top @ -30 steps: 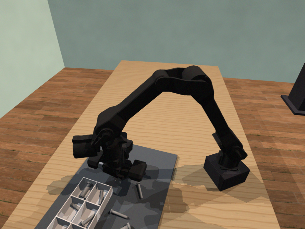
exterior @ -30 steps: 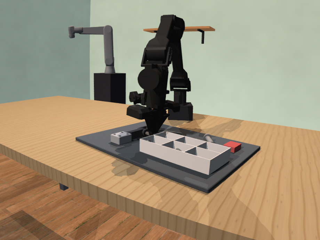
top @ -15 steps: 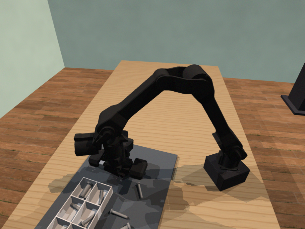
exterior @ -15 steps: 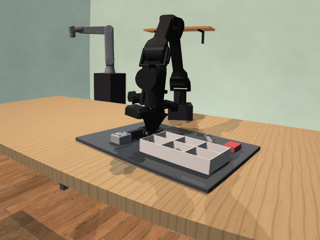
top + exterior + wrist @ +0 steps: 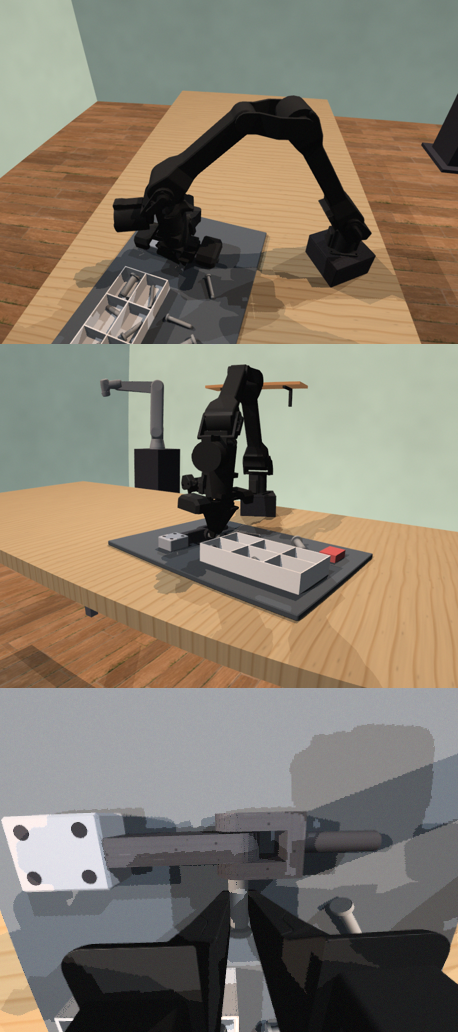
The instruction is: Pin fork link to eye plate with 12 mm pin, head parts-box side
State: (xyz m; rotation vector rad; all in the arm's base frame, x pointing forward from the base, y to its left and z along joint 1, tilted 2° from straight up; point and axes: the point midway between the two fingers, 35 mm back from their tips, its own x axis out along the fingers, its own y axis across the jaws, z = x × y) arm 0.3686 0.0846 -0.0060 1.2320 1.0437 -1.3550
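My gripper is now 3 cm above the thick pin and 1 cm to the left of it. From my hand the other things lie so: grey mounting block: 9 cm ahead, 5 cm to the right, 3 cm below; then dark bar: 4 cm to the right, 3 cm below, 1 cm ahead; then dark mat: 6 cm to the left, 5 cm below, 1 cm ahead.
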